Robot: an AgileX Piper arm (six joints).
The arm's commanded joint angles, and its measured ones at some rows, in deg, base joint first. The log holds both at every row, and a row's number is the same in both.
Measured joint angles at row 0:
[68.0, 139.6, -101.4, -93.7, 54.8, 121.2]
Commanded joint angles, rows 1 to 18:
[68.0, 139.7, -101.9, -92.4, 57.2, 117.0]
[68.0, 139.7, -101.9, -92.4, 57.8, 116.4]
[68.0, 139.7, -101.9, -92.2, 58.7, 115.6]
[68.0, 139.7, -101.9, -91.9, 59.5, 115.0]
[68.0, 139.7, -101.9, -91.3, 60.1, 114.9]
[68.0, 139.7, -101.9, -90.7, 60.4, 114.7]
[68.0, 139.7, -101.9, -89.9, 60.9, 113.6]
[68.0, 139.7, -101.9, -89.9, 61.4, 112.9]
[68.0, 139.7, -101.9, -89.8, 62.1, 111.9]
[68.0, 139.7, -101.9, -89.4, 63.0, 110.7]
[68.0, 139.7, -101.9, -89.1, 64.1, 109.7]
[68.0, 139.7, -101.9, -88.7, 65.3, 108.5]
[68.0, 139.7, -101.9, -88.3, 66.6, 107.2]
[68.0, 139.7, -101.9, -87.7, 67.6, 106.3]
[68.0, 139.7, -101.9, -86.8, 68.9, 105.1]
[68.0, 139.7, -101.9, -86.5, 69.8, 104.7]
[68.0, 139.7, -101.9, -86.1, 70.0, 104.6]
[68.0, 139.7, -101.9, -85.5, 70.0, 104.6]
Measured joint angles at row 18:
[68.0, 139.9, -101.4, -87.5, 66.7, 106.8]
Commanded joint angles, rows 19 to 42:
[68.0, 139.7, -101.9, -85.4, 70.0, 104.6]
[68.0, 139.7, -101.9, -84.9, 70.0, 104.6]
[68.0, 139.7, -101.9, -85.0, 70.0, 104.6]
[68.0, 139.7, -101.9, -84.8, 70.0, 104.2]
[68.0, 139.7, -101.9, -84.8, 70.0, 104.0]
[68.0, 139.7, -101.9, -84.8, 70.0, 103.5]
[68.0, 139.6, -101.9, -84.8, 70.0, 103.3]
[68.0, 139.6, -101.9, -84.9, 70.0, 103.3]
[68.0, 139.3, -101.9, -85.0, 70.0, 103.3]
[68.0, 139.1, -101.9, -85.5, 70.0, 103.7]
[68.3, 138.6, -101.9, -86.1, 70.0, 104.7]
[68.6, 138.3, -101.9, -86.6, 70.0, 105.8]
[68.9, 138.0, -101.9, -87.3, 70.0, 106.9]
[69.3, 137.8, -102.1, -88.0, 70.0, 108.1]
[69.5, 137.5, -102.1, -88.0, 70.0, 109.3]
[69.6, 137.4, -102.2, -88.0, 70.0, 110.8]
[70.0, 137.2, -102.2, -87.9, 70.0, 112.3]
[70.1, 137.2, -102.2, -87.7, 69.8, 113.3]
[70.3, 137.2, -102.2, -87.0, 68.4, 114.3]
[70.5, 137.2, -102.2, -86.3, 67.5, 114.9]
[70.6, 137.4, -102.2, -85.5, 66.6, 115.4]
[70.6, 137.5, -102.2, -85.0, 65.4, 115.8]
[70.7, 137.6, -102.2, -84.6, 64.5, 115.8]
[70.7, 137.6, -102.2, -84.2, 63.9, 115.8]
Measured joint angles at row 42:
[70.4, 138.1, -101.9, -85.3, 66.7, 114.4]
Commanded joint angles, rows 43 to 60:
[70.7, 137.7, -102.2, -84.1, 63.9, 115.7]
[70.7, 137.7, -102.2, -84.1, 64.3, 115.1]
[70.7, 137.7, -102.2, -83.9, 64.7, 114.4]
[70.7, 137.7, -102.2, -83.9, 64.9, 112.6]
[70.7, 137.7, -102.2, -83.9, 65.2, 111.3]
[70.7, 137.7, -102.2, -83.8, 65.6, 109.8]
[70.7, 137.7, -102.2, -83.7, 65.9, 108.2]
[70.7, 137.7, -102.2, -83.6, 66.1, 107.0]
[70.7, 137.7, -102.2, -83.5, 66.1, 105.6]
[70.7, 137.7, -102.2, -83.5, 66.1, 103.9]
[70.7, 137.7, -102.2, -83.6, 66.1, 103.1]
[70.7, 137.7, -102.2, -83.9, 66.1, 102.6]
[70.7, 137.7, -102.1, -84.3, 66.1, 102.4]
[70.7, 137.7, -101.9, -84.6, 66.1, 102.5]
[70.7, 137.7, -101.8, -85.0, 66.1, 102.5]
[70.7, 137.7, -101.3, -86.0, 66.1, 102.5]
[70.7, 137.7, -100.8, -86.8, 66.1, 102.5]
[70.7, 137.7, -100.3, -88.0, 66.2, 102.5]
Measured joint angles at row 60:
[70.5, 138.1, -101.6, -83.9, 65.1, 103.3]
